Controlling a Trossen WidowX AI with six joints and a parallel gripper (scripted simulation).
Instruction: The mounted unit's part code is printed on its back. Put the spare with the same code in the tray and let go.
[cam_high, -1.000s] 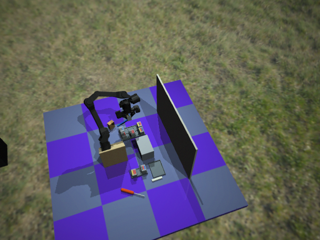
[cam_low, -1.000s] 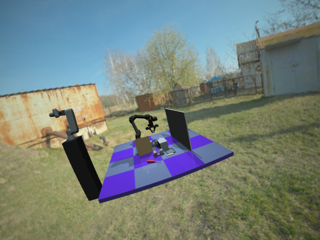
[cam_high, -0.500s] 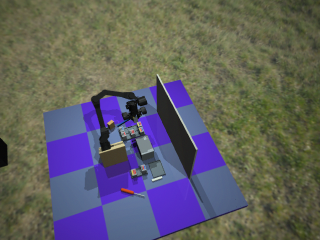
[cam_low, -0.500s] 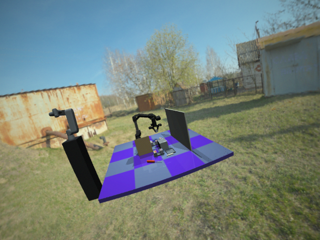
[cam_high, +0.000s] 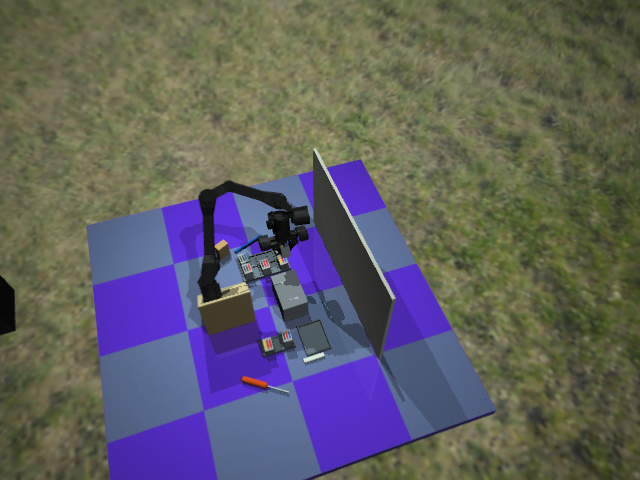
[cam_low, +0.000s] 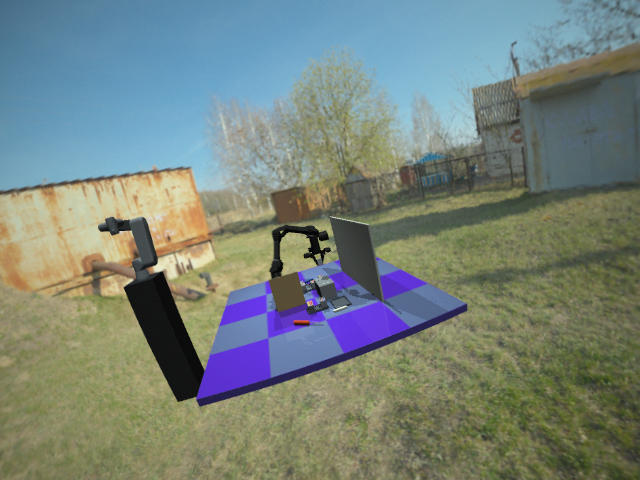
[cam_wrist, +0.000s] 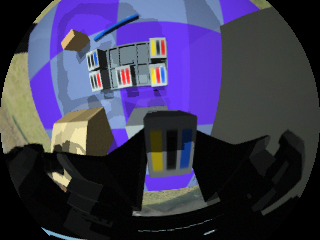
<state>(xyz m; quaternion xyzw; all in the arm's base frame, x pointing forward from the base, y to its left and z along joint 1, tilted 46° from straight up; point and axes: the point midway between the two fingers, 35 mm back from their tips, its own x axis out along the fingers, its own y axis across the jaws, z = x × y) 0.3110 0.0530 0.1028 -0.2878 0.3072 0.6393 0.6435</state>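
Right now the flat grey tray is 300 mm to the right of my gripper tip, 170 mm below it and 10 mm ahead of it. The rest, counted from my gripper tip: tall dark panel: 210 mm ahead, 120 mm to the right, 50 mm above; grey box: 120 mm below, 110 mm to the right, 20 mm behind; spare: 30 mm above.
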